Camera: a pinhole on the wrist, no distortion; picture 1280 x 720 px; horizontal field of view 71.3 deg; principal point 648.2 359.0 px. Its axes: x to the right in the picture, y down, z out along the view. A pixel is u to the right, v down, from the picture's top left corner.
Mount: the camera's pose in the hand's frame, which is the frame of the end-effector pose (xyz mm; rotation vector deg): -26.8 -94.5 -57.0 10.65 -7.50 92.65
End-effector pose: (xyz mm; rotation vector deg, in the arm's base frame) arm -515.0 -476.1 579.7 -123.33 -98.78 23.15
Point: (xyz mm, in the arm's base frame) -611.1 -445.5 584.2
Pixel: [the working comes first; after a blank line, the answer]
In the camera's frame: 20.0 -32.9 96.3

833.9 53.8
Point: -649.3 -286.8 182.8
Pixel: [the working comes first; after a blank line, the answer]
In the camera's frame: 201.4 -174.9 463.3

1036.0 22.2
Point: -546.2 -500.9 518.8
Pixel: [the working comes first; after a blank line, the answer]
In the camera's frame: 121.6 2.2 100.5

outside the picture
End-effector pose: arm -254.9 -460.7 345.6 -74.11 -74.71 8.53
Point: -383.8 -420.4 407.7
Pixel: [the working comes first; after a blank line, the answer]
In the camera's frame: 21.9 -41.9 162.5

768.5 128.8
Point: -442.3 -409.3 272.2
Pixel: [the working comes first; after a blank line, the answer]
In the camera's frame: 115.4 52.0 228.5

1098.7 562.0
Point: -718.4 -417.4 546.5
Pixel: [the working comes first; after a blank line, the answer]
In the camera's frame: -214.5 12.8 431.5

204.6 385.5
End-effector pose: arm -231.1 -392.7 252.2 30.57 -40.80 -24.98
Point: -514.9 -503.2 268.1
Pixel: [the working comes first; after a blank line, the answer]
In the camera's frame: 28.6 108.8 299.3

733.6 683.2
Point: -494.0 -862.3 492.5
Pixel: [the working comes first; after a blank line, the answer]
In the camera's frame: -79.6 -195.7 573.7

524.4 54.6
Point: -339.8 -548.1 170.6
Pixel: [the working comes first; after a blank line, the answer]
In the camera's frame: -68.2 12.1 146.2

231.9 432.7
